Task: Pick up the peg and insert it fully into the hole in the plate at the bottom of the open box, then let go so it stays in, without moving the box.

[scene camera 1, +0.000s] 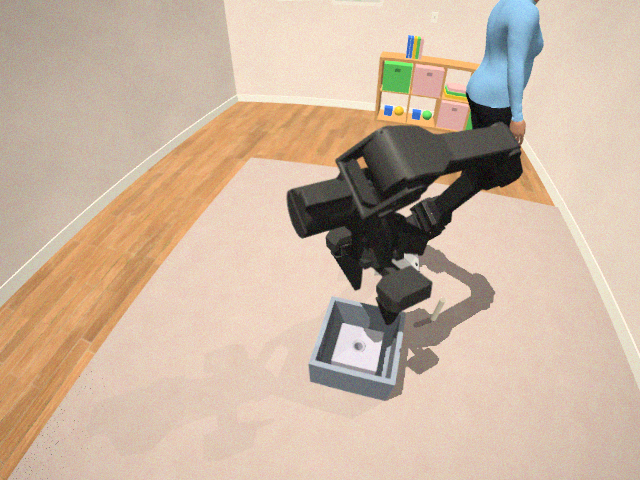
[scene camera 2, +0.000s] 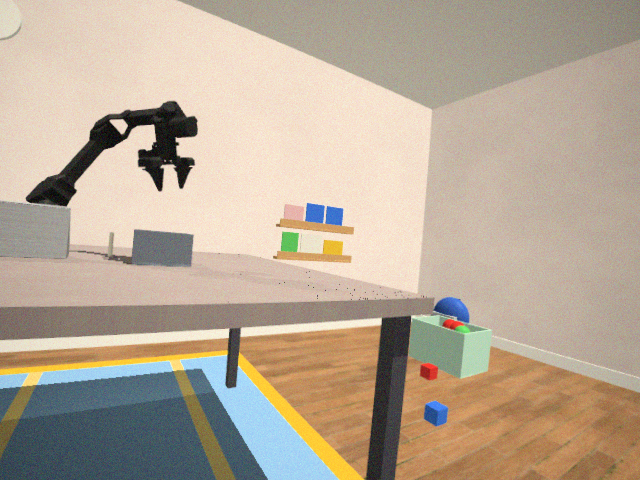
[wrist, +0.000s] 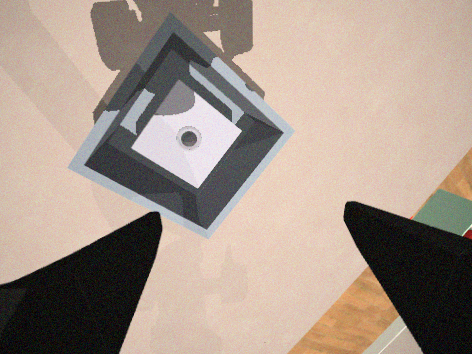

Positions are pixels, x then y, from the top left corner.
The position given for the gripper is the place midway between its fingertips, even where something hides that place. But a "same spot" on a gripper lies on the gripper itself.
gripper: scene camera 1; scene camera 2 171, 190; wrist
blue-grey box: scene camera 1; scene camera 2 155, 248; wrist
same spot on gripper: (wrist: 92, 293) = (scene camera 1: 358, 264)
same spot on blue-grey box: (wrist: 105, 157) = (scene camera 1: 333, 313)
